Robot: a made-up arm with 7 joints.
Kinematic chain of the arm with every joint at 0, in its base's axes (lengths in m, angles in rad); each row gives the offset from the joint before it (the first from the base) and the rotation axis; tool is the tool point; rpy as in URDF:
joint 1: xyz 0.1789 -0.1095 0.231 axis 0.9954 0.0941 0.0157
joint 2: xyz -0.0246 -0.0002 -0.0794 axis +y
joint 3: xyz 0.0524 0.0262 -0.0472 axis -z
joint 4: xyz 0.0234 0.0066 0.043 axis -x
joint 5: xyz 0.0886 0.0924 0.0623 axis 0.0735 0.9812 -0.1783
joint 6: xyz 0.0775 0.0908 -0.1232 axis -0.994 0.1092 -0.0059
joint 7: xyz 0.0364 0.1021 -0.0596 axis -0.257 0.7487 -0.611
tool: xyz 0.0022 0.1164 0.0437 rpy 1.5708 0 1.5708
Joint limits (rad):
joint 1: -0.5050..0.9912
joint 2: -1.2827..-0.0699
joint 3: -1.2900..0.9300
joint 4: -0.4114..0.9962
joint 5: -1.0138..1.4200
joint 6: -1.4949..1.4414
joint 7: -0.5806..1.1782
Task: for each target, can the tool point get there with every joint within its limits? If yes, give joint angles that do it. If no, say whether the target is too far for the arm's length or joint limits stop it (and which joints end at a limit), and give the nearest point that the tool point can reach.
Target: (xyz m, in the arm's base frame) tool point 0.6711 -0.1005 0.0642
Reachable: yes | joints 0.1355 -0.3645 0.5983 0.1483 -0.2896 1.1209 0.6932
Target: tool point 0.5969 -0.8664 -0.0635
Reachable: no: too far | nearest point 0.4941 -0.5360 0.0235 | short by 0.357 m
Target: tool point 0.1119 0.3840 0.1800
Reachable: yes | joints 0.1007 -0.6966 -0.6757 -0.2963 0.2142 0.0454 0.0542
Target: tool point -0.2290 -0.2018 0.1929
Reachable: no: joint limits stop it (at a limit: joint 1, joint 2, joint 3, joint 4, joint 5) | nearest point -0.1621 -0.1635 0.1573 | short by 0.085 m
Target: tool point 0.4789 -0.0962 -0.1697
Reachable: yes | joints -0.1643 -0.2200 -0.2465 0.8785 -0.0520 1.0037 -0.3352
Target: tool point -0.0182 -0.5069 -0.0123
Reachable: no: joint limits stop it (at a limit: joint 1, joint 2, joint 3, joint 5) | nearest point 0.0447 -0.3659 -0.0277 | short by 0.155 m
